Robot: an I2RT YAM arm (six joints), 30 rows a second.
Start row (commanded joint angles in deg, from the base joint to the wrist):
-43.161, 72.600, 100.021, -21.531, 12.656, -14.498
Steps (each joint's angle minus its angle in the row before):
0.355, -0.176, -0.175, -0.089, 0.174, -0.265
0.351, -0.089, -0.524, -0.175, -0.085, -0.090
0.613, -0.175, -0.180, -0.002, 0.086, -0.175
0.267, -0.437, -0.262, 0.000, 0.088, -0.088
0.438, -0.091, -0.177, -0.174, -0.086, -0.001
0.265, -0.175, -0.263, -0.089, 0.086, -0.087
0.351, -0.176, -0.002, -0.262, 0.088, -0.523
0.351, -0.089, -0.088, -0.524, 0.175, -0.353
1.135, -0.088, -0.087, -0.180, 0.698, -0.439
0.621, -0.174, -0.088, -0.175, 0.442, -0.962
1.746, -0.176, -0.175, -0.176, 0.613, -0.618
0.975, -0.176, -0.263, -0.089, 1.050, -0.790
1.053, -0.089, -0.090, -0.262, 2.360, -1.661
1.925, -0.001, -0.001, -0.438, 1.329, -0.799
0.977, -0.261, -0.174, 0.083, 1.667, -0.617
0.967, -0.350, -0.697, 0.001, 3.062, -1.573
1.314, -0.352, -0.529, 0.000, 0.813, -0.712
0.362, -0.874, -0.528, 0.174, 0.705, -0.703
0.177, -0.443, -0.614, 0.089, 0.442, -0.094
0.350, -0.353, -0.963, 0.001, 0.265, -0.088
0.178, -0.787, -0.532, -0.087, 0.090, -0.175
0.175, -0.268, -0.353, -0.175, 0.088, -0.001
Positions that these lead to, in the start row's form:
-42.806, 72.424, 99.846, -21.620, 12.830, -14.763
-42.455, 72.335, 99.322, -21.795, 12.745, -14.853
-41.842, 72.160, 99.142, -21.797, 12.831, -15.028
-41.575, 71.723, 98.880, -21.797, 12.919, -15.116
-41.137, 71.632, 98.703, -21.971, 12.833, -15.117
-40.872, 71.457, 98.440, -22.060, 12.919, -15.204
-40.521, 71.281, 98.438, -22.322, 13.007, -15.727
-40.170, 71.192, 98.350, -22.846, 13.182, -16.080
-39.035, 71.104, 98.263, -23.026, 13.880, -16.519
-38.414, 70.930, 98.175, -23.201, 14.322, -17.481
-36.668, 70.754, 98.000, -23.377, 14.935, -18.099
-35.693, 70.578, 97.737, -23.466, 15.985, -18.889
-34.640, 70.489, 97.647, -23.728, 18.345, -20.550
-32.715, 70.488, 97.646, -24.166, 19.674, -21.349
-31.738, 70.227, 97.472, -24.083, 21.341, -21.966
-30.771, 69.877, 96.775, -24.082, 24.403, -23.539
-29.457, 69.525, 96.246, -24.082, 25.216, -24.251
-29.095, 68.651, 95.718, -23.908, 25.921, -24.954
-28.918, 68.208, 95.104, -23.819, 26.363, -25.048
-28.568, 67.855, 94.141, -23.818, 26.628, -25.136
-28.390, 67.068, 93.609, -23.905, 26.718, -25.311
-28.215, 66.800, 93.256, -24.080, 26.806, -25.312

